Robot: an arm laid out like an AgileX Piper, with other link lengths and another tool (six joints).
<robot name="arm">
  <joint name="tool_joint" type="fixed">
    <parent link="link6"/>
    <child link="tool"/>
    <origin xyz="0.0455 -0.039 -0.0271" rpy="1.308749 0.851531 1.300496"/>
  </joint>
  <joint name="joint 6" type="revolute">
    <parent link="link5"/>
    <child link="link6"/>
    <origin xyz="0.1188 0 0.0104"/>
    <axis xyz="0.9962 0 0.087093"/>
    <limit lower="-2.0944" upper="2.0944"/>
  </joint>
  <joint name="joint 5" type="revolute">
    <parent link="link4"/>
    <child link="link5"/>
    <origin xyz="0 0 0"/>
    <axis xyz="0 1 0"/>
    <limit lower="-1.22" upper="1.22"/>
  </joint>
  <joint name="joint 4" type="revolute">
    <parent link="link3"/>
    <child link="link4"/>
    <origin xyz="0.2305 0 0.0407"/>
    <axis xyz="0.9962 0 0.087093"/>
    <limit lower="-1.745" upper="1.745"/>
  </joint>
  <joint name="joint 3" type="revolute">
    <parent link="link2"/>
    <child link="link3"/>
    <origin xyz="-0.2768 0 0.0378"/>
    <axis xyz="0 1 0"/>
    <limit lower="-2.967" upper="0"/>
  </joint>
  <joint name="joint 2" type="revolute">
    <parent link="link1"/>
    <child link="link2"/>
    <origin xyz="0 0 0"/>
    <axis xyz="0 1 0"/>
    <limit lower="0" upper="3.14"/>
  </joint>
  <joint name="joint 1" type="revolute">
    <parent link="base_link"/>
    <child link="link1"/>
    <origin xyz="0 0 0.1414"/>
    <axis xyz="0 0 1"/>
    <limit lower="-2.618" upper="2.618"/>
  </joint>
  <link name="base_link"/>
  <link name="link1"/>
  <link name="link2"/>
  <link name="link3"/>
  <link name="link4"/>
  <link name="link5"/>
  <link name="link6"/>
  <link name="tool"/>
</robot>
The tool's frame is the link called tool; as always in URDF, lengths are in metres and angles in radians.
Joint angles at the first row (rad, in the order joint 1, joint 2, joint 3, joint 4, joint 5, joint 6):
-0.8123, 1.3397, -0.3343, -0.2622, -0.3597, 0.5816
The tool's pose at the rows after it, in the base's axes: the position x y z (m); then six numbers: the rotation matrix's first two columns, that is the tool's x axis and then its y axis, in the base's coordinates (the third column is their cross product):
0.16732 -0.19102 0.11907 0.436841 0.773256 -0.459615 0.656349 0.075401 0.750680
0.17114 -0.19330 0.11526 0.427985 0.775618 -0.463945 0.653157 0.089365 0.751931
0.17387 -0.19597 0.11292 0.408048 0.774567 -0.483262 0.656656 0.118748 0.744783
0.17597 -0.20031 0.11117 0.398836 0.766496 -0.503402 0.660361 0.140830 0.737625
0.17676 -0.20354 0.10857 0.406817 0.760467 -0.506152 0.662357 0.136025 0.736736
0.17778 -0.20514 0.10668 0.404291 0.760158 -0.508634 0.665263 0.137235 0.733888
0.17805 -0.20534 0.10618 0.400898 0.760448 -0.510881 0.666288 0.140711 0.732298
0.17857 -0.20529 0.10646 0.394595 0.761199 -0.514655 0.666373 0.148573 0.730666
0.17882 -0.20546 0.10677 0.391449 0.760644 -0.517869 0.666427 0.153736 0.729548
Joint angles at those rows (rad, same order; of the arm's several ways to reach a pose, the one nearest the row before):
-0.8123, 1.3845, -0.3343, -0.2625, -0.4230, 0.5581
-0.8123, 1.4185, -0.3343, -0.2625, -0.4640, 0.5442
-0.8122, 1.4448, -0.3343, -0.2624, -0.4975, 0.5121
-0.8123, 1.4720, -0.3378, -0.2407, -0.5289, 0.4675
-0.8123, 1.4952, -0.3418, -0.2120, -0.5478, 0.4435
-0.8123, 1.5103, -0.3460, -0.2066, -0.5558, 0.4345
-0.8123, 1.5139, -0.3460, -0.2079, -0.5591, 0.4313
-0.8123, 1.5139, -0.3460, -0.2154, -0.5610, 0.4304
-0.8123, 1.5139, -0.3460, -0.2175, -0.5629, 0.4274

